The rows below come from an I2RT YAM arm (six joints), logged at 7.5 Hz.
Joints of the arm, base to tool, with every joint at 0 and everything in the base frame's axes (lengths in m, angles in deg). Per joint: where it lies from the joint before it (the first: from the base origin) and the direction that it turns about. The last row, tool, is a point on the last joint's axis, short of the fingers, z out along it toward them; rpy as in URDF.
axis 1: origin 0 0 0.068 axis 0 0 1
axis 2: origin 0.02 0.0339 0.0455 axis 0 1 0
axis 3: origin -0.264 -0.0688 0 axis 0 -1 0
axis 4: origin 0.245 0.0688 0.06 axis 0 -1 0
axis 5: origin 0.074 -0.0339 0.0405 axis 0 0 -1
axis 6: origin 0.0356 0 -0.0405 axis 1 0 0
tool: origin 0 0 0 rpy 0 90 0
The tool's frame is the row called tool.
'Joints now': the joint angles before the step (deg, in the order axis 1, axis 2, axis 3, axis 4, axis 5, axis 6). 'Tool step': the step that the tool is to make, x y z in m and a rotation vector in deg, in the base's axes. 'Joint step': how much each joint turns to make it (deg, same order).
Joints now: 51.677, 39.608, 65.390, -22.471, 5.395, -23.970
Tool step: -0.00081, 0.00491, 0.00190, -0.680, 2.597, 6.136
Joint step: -0.056, 1.378, 1.761, -2.605, -6.126, 1.852
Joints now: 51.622, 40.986, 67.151, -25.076, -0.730, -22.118
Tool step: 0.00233, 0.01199, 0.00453, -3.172, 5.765, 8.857
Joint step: 0.055, 4.171, 4.669, -6.370, -8.876, 2.274
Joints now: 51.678, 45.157, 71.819, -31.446, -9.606, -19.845
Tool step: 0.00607, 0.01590, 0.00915, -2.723, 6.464, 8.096
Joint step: -0.004, 5.866, 6.294, -6.021, -8.472, 2.350
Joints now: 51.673, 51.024, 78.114, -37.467, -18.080, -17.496
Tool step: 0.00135, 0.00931, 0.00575, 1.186, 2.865, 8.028
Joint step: -0.059, 2.505, 2.140, 0.116, -8.496, 1.575
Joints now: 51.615, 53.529, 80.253, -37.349, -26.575, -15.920
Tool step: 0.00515, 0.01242, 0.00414, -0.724, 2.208, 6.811
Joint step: -0.020, 3.659, 2.983, -1.337, -6.948, -0.142
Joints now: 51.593, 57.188, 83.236, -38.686, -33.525, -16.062
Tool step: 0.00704, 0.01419, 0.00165, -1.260, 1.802, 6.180
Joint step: 0.083, 4.027, 2.966, -1.688, -6.068, -1.075
